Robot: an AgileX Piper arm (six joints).
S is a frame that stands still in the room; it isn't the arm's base.
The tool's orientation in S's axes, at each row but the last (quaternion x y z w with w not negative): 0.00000, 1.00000, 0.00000, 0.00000; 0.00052, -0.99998, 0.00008, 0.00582; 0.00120, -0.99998, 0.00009, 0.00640; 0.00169, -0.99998, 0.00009, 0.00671; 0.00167, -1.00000, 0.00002, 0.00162
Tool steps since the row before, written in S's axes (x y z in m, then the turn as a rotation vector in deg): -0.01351, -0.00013, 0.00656, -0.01, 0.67, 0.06; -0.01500, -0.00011, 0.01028, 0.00, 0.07, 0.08; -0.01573, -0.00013, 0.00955, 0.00, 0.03, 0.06; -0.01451, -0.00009, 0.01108, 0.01, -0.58, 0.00; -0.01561, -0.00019, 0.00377, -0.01, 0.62, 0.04
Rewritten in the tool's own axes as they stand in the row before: 0.01351, -0.00013, -0.00656, 0.01, 0.67, -0.06; 0.01512, -0.00010, -0.01010, 0.00, 0.07, -0.08; 0.01585, -0.00009, -0.00935, 0.00, 0.03, -0.06; 0.01466, -0.00004, -0.01088, -0.01, -0.58, 0.00; 0.01562, -0.00014, -0.00372, 0.01, 0.62, -0.04
